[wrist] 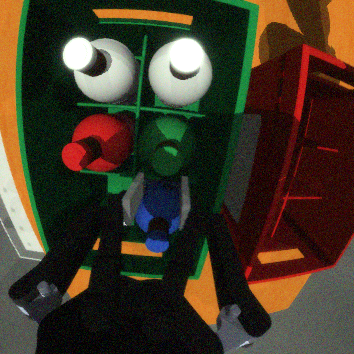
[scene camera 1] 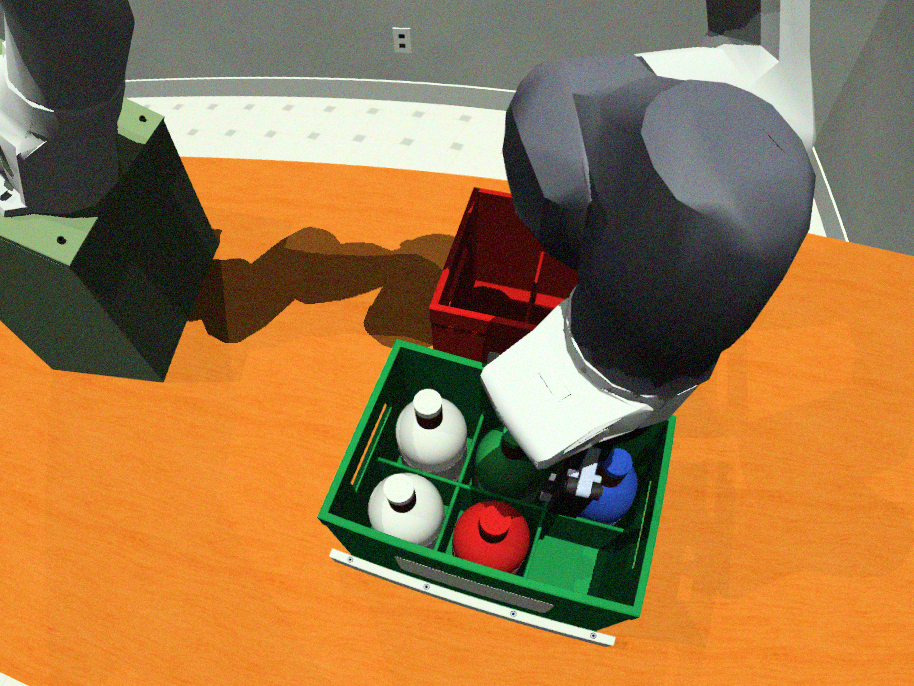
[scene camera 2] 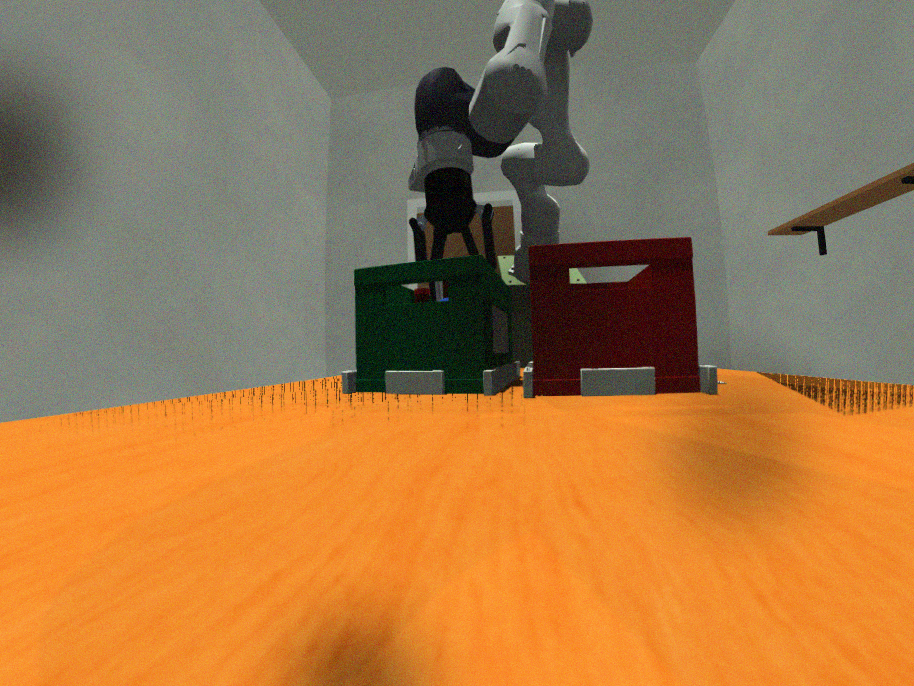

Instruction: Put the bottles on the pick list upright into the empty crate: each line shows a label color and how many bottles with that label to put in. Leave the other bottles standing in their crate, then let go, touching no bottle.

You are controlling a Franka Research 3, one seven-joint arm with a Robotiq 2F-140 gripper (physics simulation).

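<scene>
The green crate [scene camera 1: 657, 516] [scene camera 2: 420, 339] [wrist: 20, 95] holds upright bottles: a front white bottle [scene camera 1: 406, 513] [wrist: 114, 75], a back white bottle [scene camera 1: 431, 435] [wrist: 181, 82], a red bottle [scene camera 1: 490, 544] [wrist: 107, 145], a dark green bottle [scene camera 1: 498, 472] [wrist: 165, 135] and a blue bottle [scene camera 1: 620, 498] [wrist: 160, 204]. My gripper [scene camera 1: 572, 488] [wrist: 161, 184] is open, its fingers reaching down into the crate on either side of the blue bottle's upper part. Contact cannot be told. The red crate [scene camera 1: 461, 335] [scene camera 2: 612, 324] shows no bottle; part of it is hidden in scene camera 1. The pick list cannot be made out.
The red crate stands close beside the green one. Divider walls split the green crate, and its compartment beside the red and blue bottles is empty. Light strips [scene camera 1: 472, 600] [scene camera 2: 617, 380] edge the crates. A dark green block [scene camera 1: 95, 310] stands at the left in scene camera 1.
</scene>
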